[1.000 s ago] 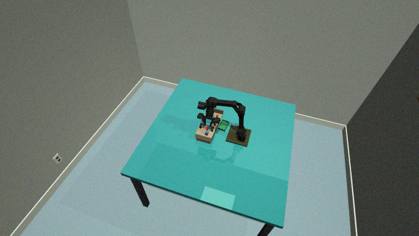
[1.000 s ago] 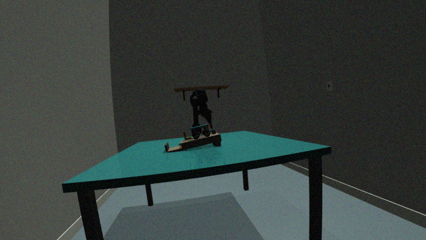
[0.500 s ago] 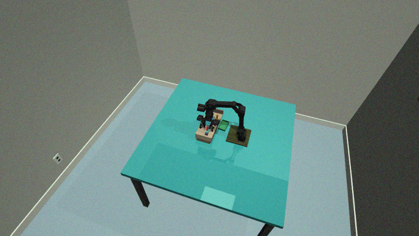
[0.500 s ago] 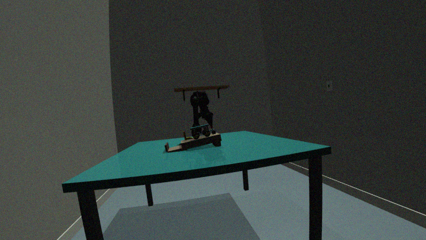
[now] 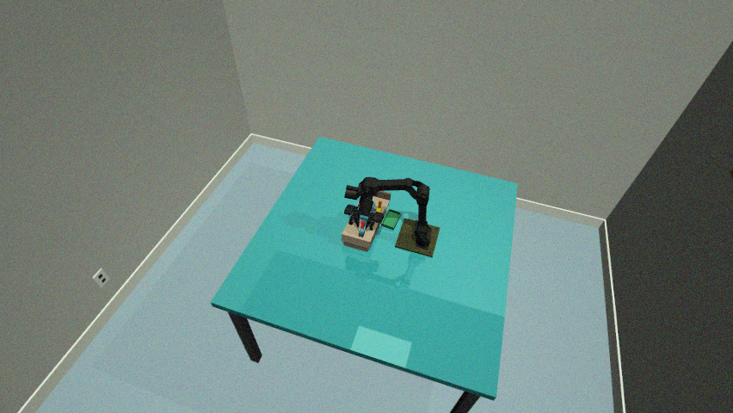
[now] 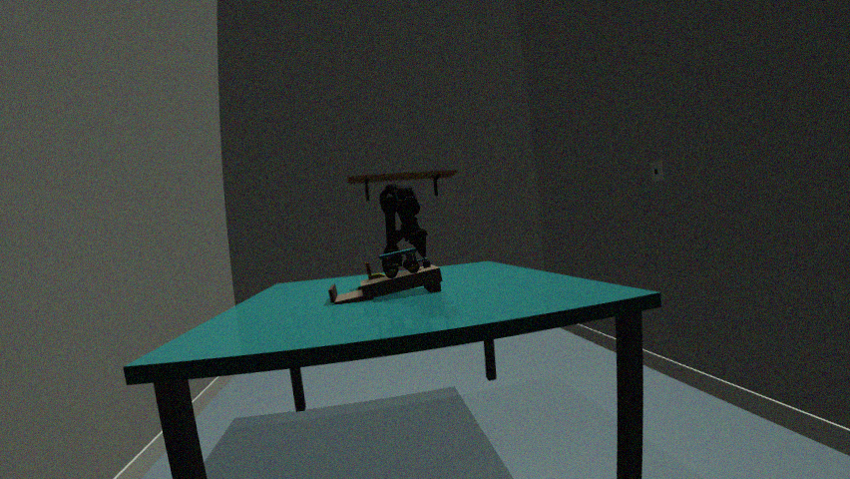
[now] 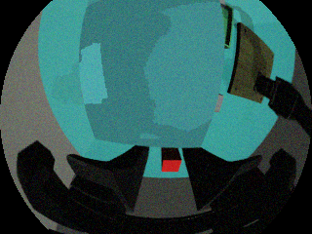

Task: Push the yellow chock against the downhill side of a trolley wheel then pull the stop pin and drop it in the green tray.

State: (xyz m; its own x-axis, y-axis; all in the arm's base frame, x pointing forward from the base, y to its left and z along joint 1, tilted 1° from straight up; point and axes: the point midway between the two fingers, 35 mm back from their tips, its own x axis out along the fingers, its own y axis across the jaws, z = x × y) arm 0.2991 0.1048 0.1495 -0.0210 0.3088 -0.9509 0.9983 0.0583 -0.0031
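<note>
The red-headed stop pin is right at my gripper tip. Round my gripper tip: ramp: 2 cm ahead, 10 cm to the right, 8 cm below; then yellow chock: 2 cm behind, 19 cm to the right, 5 cm below; then blue trolley: 2 cm ahead, 9 cm to the right, 2 cm below.
</note>
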